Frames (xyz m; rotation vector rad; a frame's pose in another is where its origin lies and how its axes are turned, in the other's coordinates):
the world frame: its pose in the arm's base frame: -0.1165 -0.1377 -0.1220 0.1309 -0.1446 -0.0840
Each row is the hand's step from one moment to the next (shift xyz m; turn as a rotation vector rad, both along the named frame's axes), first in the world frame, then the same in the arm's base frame.
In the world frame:
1: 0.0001 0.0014 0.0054 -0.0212 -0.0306 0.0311
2: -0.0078 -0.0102 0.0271 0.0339 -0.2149 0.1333
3: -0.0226 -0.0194 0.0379 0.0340 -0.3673 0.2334
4: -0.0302 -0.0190 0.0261 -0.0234 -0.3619 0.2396
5: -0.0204 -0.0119 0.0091 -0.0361 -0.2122 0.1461
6: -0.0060 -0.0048 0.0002 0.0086 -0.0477 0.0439
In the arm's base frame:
1: -0.0006 0.0007 0.0055 -0.0278 -0.0321 0.0234
2: -0.0125 -0.0127 0.0241 -0.0023 -0.2320 0.1062
3: -0.0294 -0.0218 0.0314 -0.0284 -0.3949 0.1837
4: -0.0351 -0.0192 0.0189 -0.0855 -0.3850 0.1826
5: -0.0224 -0.0110 0.0045 -0.0731 -0.2244 0.1095
6: -0.0063 -0.0042 -0.0013 -0.0016 -0.0534 0.0378

